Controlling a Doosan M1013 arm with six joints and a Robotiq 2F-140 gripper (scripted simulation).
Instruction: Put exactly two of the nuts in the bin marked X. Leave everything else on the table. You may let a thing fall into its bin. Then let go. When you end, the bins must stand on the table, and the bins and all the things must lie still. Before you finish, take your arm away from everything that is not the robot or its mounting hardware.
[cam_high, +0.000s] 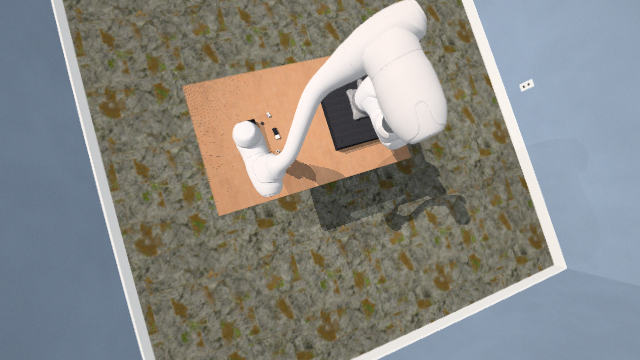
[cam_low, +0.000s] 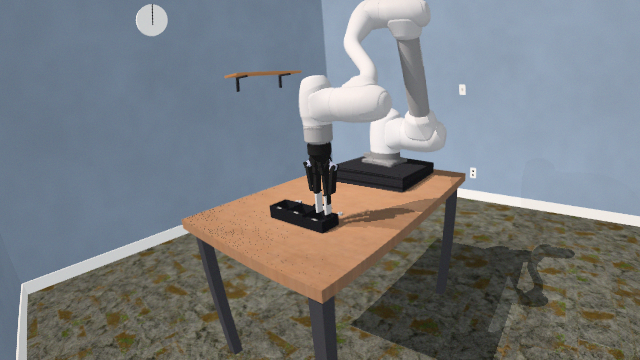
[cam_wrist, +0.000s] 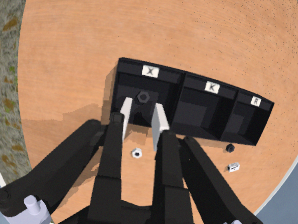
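My hand is 100 mm past the pale nut, 70 mm above it and 10 mm to the left of it. Round my hand: white piece 230 mm to the right, 100 mm behind, 70 mm below; then black bin row 80 mm to the right, 50 mm below, 20 mm ahead.
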